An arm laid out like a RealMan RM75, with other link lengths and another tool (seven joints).
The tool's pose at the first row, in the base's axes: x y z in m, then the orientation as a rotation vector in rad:
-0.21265, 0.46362, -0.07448, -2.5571, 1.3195, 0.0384
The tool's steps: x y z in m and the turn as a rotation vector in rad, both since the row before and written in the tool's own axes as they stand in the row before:
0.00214, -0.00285, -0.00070, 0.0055, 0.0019, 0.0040
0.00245, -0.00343, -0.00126, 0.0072, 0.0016, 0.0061
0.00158, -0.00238, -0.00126, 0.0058, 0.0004, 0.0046
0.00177, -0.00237, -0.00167, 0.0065, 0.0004, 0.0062
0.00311, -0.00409, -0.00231, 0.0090, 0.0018, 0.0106
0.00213, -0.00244, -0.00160, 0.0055, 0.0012, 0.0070
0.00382, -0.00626, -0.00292, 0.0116, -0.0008, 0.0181
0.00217, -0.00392, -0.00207, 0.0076, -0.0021, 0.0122
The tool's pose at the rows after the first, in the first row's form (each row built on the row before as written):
-0.20917, 0.46332, -0.07348, -2.5506, 1.3236, 0.0331
-0.20511, 0.46293, -0.07184, -2.5412, 1.3297, 0.0274
-0.20241, 0.46264, -0.07030, -2.5335, 1.3339, 0.0239
-0.19966, 0.46206, -0.06839, -2.5242, 1.3398, 0.0203
-0.19484, 0.46112, -0.06563, -2.5103, 1.3510, 0.0141
-0.19185, 0.46024, -0.06380, -2.5015, 1.3585, 0.0103
-0.18498, 0.45955, -0.05998, -2.4794, 1.3770, 0.0072
-0.18085, 0.45914, -0.05731, -2.4641, 1.3887, 0.0072

